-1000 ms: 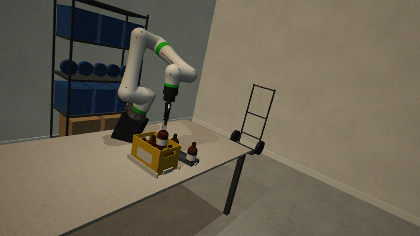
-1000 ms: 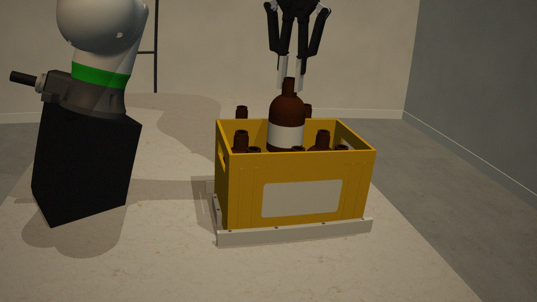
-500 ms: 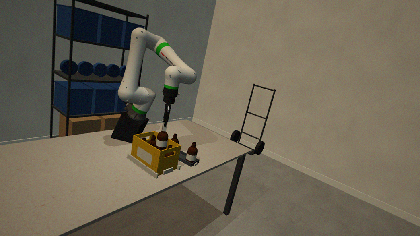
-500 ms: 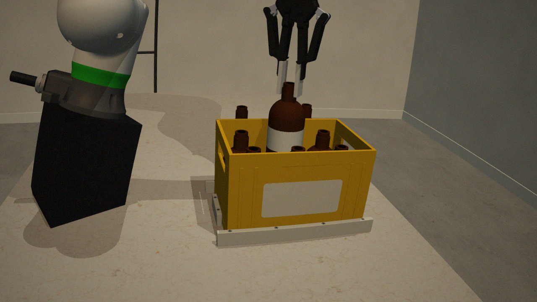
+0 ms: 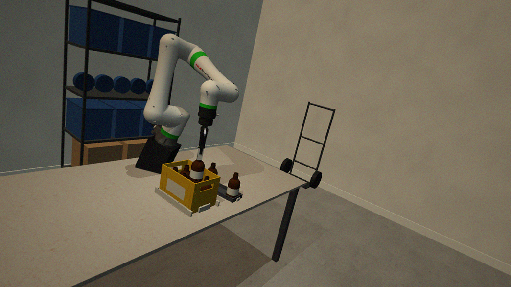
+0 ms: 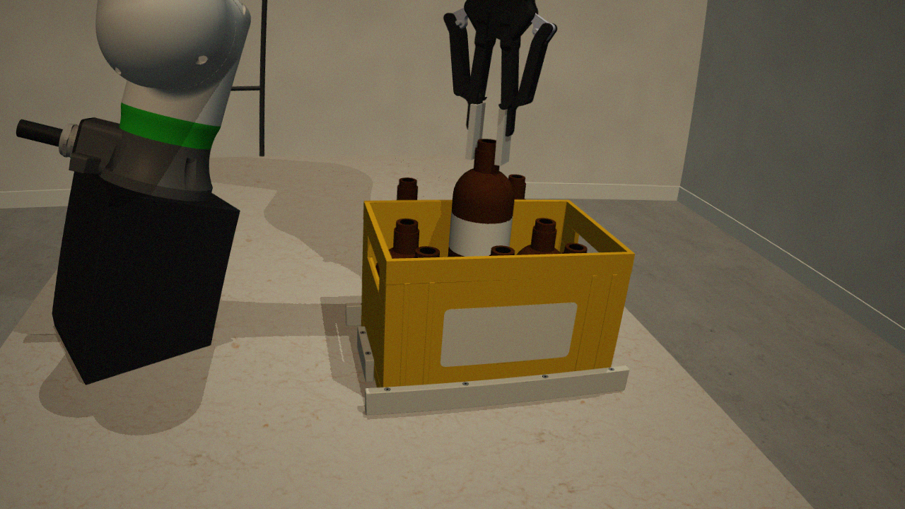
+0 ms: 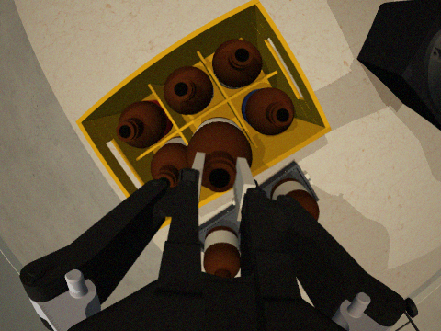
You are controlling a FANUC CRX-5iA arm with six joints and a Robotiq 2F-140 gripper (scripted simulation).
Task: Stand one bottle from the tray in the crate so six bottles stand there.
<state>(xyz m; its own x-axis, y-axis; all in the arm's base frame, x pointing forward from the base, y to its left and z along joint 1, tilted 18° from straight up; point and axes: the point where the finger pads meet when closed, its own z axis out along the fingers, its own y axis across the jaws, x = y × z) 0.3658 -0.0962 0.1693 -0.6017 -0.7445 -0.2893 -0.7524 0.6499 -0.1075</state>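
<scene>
Right now the yellow crate is 40 mm to the right of my hand and 190 mm below it. From my hand the other things lie so: grey tray 30 mm ahead, 190 mm to the left, 260 mm below.
</scene>
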